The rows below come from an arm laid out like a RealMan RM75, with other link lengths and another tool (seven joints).
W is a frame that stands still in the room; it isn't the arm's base.
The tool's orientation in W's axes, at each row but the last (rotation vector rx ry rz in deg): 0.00, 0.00, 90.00; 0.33, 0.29, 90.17; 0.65, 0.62, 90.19; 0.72, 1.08, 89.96; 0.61, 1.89, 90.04
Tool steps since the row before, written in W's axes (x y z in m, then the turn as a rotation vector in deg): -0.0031, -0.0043, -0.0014, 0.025, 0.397, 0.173; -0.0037, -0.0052, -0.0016, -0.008, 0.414, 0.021; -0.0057, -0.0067, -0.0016, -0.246, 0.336, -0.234; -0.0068, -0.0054, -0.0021, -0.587, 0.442, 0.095; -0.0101, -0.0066, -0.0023, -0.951, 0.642, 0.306
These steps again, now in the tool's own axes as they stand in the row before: -0.0043, 0.0031, -0.0014, 0.397, -0.025, 0.173; -0.0052, 0.0037, -0.0016, 0.414, 0.007, 0.021; -0.0067, 0.0057, -0.0017, 0.337, 0.242, -0.238; -0.0054, 0.0068, -0.0023, 0.441, 0.589, 0.085; -0.0066, 0.0100, -0.0027, 0.639, 0.959, 0.289
